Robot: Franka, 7 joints.
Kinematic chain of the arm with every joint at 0, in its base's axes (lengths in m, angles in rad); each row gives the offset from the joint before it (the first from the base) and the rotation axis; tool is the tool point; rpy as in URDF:
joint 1: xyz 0 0 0.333 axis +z
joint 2: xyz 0 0 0 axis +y
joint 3: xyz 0 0 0.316 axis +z
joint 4: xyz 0.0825 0 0 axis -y
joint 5: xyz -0.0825 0 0.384 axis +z
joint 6: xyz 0 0 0 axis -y
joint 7: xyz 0.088 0 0 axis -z
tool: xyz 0 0 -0.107 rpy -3.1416 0 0
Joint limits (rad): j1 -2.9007..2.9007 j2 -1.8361..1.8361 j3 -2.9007..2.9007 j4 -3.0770..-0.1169 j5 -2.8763..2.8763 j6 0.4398..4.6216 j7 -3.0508..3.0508
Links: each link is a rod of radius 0.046 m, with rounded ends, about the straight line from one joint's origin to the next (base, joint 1, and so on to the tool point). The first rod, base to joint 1, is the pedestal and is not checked.
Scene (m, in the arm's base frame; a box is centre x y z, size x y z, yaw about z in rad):
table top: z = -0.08
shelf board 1: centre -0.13 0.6 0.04 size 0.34 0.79 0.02 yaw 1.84
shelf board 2: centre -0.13 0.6 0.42 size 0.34 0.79 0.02 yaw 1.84
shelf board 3: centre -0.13 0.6 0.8 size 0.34 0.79 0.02 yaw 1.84
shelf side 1: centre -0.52 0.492 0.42 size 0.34 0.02 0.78 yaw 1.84
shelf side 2: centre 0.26 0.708 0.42 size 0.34 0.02 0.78 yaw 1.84
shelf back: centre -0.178 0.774 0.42 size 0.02 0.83 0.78 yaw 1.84
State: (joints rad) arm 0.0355 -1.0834 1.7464 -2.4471 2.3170 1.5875 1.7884
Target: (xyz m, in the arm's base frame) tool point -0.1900 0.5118 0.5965
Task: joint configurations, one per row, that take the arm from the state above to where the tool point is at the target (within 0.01 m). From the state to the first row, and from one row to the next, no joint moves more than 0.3 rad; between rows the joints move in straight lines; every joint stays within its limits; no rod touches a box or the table.
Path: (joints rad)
1: 0.1786 -1.0562 1.6517 -2.6566 2.2721 1.4742 1.7884
2: 0.3217 -1.0291 1.5570 -2.8660 2.2271 1.3609 1.7884
3: 0.4647 -1.0019 1.4623 -3.0755 2.1822 1.2476 1.7884
4: 0.5192 -1.1714 1.1904 -2.9818 2.2526 1.2905 1.7884
5: 0.5737 -1.3408 0.9185 -2.8882 2.3230 1.3333 1.7884
6: 0.6283 -1.5103 0.6467 -2.7945 2.3934 1.3762 1.7884
7: 0.4880 -1.3546 0.8024 -2.5768 2.4096 1.4329 1.7884
8: 0.3478 -1.1990 0.9581 -2.3591 2.4257 1.4897 1.7884
9: 0.2075 -1.0433 1.1138 -2.1414 2.4419 1.5464 1.7884

